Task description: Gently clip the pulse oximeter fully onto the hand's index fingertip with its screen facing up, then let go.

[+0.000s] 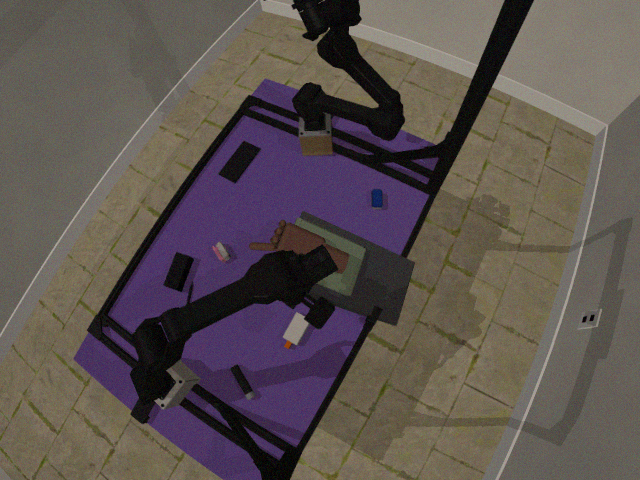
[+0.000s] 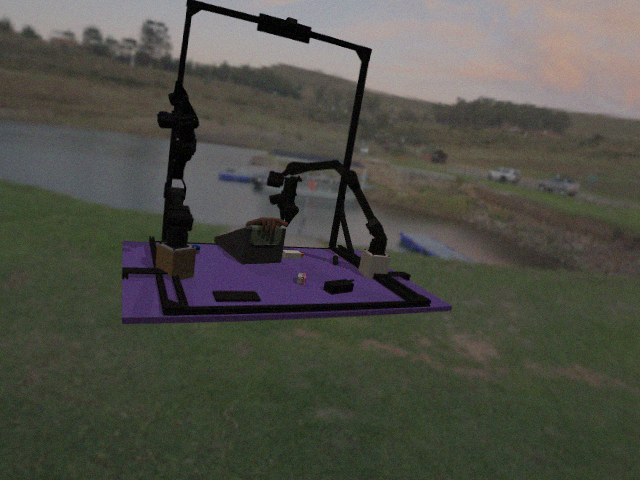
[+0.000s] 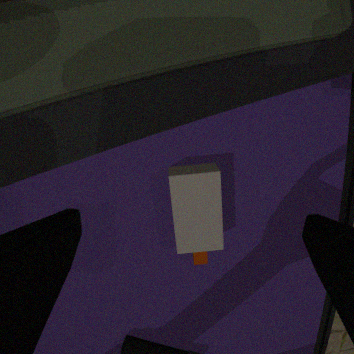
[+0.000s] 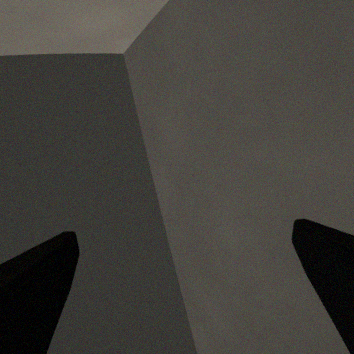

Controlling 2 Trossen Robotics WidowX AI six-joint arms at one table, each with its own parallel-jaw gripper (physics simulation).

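Where they show: left gripper, fingertip midpoint: (image 3: 194, 223); right gripper, fingertip midpoint: (image 2: 180, 87) (image 4: 186, 236); left arm's base, link origin: (image 1: 161, 383) (image 2: 376, 253); right arm's base, link origin: (image 1: 314, 122) (image 2: 176, 245).
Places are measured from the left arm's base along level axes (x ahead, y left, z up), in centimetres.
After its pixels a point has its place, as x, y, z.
A small pink and whitish clip (image 1: 221, 251) @(38.1, 13.3, -7.4) (image 2: 301, 278) @(38.9, 16.4, -7.9), which looks like the pulse oximeter, lies on the purple mat off the hand's fingertips. Its screen cannot be made out. The brown hand (image 1: 302, 240) @(51.9, -9.5, 8.5) (image 2: 267, 223) @(50.9, -2.5, 8.2) lies on a green pad on a dark wedge; its index finger (image 1: 262, 246) sticks out past the curled fingers. My left gripper (image 3: 194, 223) @(40.1, -16.8, 5.6) is open and empty, high beside the wedge, above a white box with an orange tab (image 1: 296, 329) @(33.7, -18.7, -7.7) (image 3: 198, 212) @(34.1, -18.7, -7.7). My right gripper (image 4: 186, 236) @(90.2, 20.1, 54.3) is open and empty, raised far from the hand and facing bare walls.
The dark wedge (image 1: 385, 281) @(58.3, -31.0, -5.3) (image 2: 242, 248) @(59.5, -5.0, -3.9) stands near one long mat edge. A blue item (image 1: 376, 197) @(78.8, -14.7, -7.3), a flat black slab (image 1: 239, 161) @(65.4, 31.0, -9.7) (image 2: 236, 296) @(65.8, 32.3, -9.7), a black box (image 1: 178, 271) @(25.2, 20.4, -7.2) (image 2: 338, 286) @(26.5, 24.4, -7.5) and a black cylinder (image 1: 241, 381) @(12.9, -15.3, -8.0) lie around. Black frame bars border the mat.
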